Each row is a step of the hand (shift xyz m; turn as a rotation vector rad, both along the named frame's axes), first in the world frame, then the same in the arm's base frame.
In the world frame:
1: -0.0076 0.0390 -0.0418 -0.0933 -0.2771 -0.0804
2: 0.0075 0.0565 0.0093 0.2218 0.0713 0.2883
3: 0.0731 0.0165 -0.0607 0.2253 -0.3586 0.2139
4: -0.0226 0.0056 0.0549 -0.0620 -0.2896 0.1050
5: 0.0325 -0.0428 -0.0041 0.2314 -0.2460 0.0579
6: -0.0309 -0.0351 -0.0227 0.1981 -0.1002 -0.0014
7: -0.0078 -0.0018 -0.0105 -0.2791 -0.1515 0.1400
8: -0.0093 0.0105 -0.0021 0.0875 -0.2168 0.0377
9: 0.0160 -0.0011 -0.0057 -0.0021 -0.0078 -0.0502
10: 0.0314 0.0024 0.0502 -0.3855 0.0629 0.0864
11: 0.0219 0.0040 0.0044 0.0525 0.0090 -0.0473
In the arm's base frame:
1: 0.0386 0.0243 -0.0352 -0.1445 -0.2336 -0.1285
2: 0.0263 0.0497 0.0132 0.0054 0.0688 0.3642
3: 0.0913 -0.0309 0.0042 -0.1531 -0.3328 0.3014
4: -0.0447 0.0300 0.0258 -0.2408 -0.1996 0.0299
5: 0.0030 -0.0508 0.0177 -0.0025 -0.2837 0.1922
6: -0.0232 -0.0264 -0.0383 0.0809 -0.1614 0.1292
7: 0.0004 -0.0019 -0.0131 -0.3360 0.0123 -0.0862
8: 0.0003 0.0120 -0.0075 -0.0694 -0.2112 0.0816
9: 0.0132 -0.0086 0.0064 0.0248 -0.0214 -0.0389
10: -0.0085 0.0058 0.0584 -0.2704 0.2235 -0.1923
11: 0.0134 -0.0032 0.0180 0.0664 -0.0258 0.0002

